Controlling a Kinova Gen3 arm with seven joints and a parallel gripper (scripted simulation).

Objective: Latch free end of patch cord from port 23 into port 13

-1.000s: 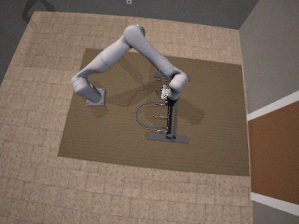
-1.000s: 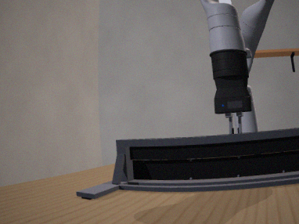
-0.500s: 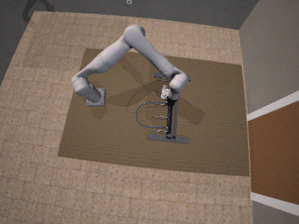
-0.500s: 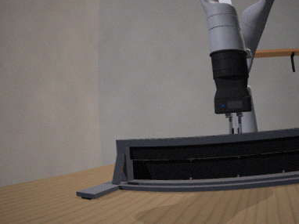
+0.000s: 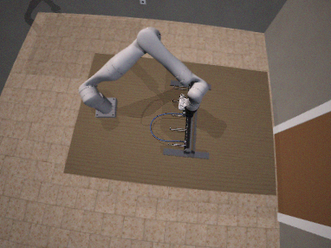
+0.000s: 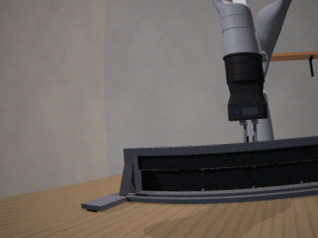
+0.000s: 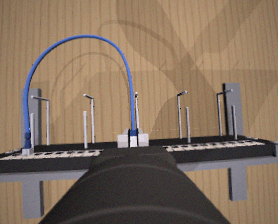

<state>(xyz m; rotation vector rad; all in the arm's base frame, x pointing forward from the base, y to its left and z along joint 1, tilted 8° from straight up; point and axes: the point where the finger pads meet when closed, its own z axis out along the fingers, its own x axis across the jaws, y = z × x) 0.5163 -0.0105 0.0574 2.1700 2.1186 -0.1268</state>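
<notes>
The free-end plug lies 10 mm ahead of my hand and 10 mm below it.
</notes>
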